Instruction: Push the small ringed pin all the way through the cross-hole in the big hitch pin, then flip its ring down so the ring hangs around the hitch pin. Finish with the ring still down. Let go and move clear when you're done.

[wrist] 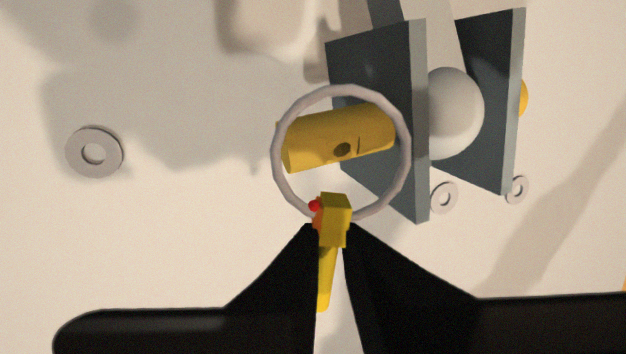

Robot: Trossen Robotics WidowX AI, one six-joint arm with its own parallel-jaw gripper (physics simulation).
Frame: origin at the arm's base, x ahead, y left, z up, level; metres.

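Seen in the pictures: gripper, between the fingertips: [328, 234].
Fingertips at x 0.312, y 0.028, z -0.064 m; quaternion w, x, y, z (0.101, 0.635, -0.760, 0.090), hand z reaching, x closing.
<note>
Pixels of each thing's top centre, then the offset from my fingertips to it. Level surfaces: height alone.
- small ringed pin, centre of its top: [342, 220] 0.011 m up, 0.011 m ahead, 0.002 m right
- big yellow hitch pin, centre of its top: [308, 149] 0.032 m down, 0.023 m ahead, 0.006 m right
- pale ball, centre of its top: [467, 120] 0.019 m down, 0.022 m ahead, 0.080 m right
- flat washer, centre of its top: [93, 154] 0.110 m down, 0.030 m ahead, 0.103 m left
- pale table, height of its surface: 0.113 m down
My gripper [328, 234] is shut on the small ringed pin [335, 215], at the lower middle of the wrist view. The pin's yellow block head is between the fingertips and its yellow shank shows below, between the fingers. Its pale ring [274, 150] stands up from the head, and the hitch pin shows through it. The big yellow hitch pin [312, 142] sticks out from the left grey plate, with its dark cross-hole [342, 149] facing the camera. The small pin is apart from the hole.
Two upright grey plates [370, 75] [492, 65] flank a pale ball [457, 112]. A flat washer [113, 152] lies on the pale table [175, 240] at the left. Two smaller washers [436, 201] [524, 190] are near the plates' lower ends.
</note>
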